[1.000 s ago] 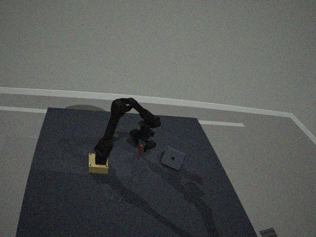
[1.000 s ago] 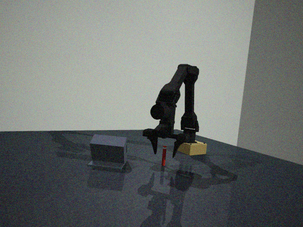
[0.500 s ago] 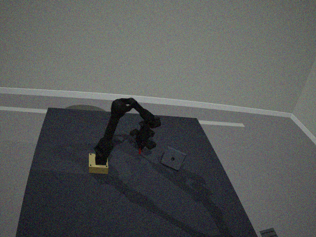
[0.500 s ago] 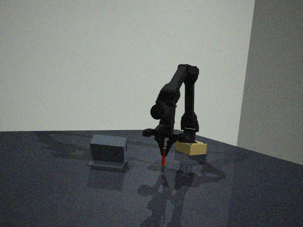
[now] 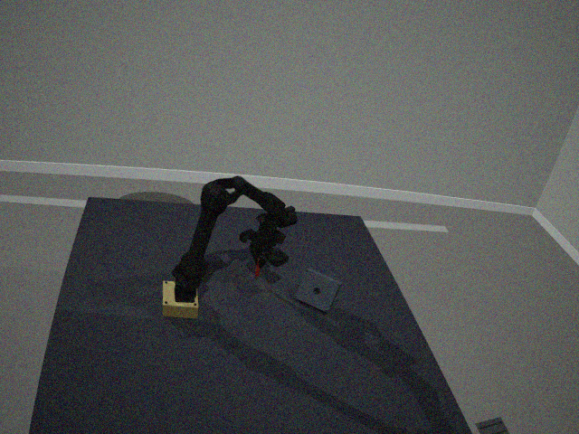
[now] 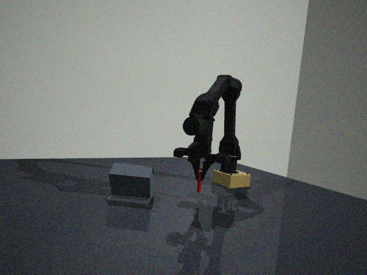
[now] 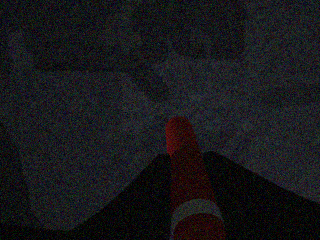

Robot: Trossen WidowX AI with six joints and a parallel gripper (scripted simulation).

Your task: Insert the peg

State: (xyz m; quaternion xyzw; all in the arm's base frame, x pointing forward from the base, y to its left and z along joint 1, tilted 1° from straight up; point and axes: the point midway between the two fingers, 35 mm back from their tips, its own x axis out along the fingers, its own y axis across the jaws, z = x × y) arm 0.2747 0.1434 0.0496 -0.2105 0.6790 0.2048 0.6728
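My gripper tip is now 200 mm short of the dark sloped panel, 100 mm to the left of it and 20 mm above it. The rest, counted from my gripper tip: red peg: 20 mm above.
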